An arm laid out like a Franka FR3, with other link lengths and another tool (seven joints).
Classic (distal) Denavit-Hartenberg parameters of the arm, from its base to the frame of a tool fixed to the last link. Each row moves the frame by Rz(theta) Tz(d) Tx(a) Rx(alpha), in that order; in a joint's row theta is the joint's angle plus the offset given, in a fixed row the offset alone. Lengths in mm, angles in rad.
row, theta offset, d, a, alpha
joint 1, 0, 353, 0, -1.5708
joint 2, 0, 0, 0, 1.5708
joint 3, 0, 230.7, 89.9, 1.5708
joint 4, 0, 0, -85, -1.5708
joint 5, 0, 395.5, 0, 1.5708
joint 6, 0, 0, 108.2, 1.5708
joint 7, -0.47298, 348.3, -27.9, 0.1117
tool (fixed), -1.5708, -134.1, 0, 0
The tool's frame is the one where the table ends.
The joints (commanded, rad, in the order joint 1, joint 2, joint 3, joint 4, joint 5, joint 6, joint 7), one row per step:
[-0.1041 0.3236 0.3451 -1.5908 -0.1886 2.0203 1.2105]
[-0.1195 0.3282 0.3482 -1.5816 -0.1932 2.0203 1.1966]
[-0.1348 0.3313 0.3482 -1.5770 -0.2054 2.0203 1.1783]
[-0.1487 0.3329 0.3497 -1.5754 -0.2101 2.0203 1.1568]
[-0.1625 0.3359 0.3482 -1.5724 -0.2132 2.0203 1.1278]
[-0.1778 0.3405 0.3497 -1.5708 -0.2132 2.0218 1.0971]
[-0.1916 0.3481 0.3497 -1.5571 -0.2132 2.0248 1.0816]
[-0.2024 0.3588 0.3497 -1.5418 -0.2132 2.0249 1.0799]
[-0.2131 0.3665 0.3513 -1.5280 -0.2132 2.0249 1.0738]
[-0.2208 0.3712 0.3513 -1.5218 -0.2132 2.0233 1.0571]
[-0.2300 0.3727 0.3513 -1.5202 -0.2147 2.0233 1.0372]
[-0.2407 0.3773 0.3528 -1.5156 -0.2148 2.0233 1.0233]
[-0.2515 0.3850 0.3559 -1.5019 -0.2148 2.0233 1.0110]
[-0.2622 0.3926 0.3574 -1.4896 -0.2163 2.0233 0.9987]
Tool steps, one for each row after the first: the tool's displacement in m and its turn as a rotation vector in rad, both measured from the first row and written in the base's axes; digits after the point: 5 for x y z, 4 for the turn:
[0.00386 -0.00917 0.00196 -0.0027 -0.0051 0.0017]
[0.00714 -0.02164 0.00242 -0.0153 -0.0085 0.0079]
[0.00898 -0.03122 0.00238 -0.0218 -0.0086 0.0179]
[0.01117 -0.04267 0.00197 -0.0284 -0.0076 0.0320]
[0.01284 -0.05267 0.00017 -0.0310 -0.0046 0.0485]
[0.01748 -0.06239 0.00258 -0.0295 -0.0127 0.0485]
[0.02140 -0.06997 0.00347 -0.0258 -0.0172 0.0375]
[0.02490 -0.07668 0.00563 -0.0231 -0.0231 0.0325]
[0.02628 -0.08264 0.00560 -0.0243 -0.0223 0.0404]
[0.02709 -0.08975 0.00550 -0.0284 -0.0216 0.0511]
[0.02836 -0.09660 0.00499 -0.0286 -0.0211 0.0549]
[0.03152 -0.10284 0.00721 -0.0266 -0.0269 0.0573]
[0.03433 -0.11031 0.00867 -0.0269 -0.0315 0.0588]

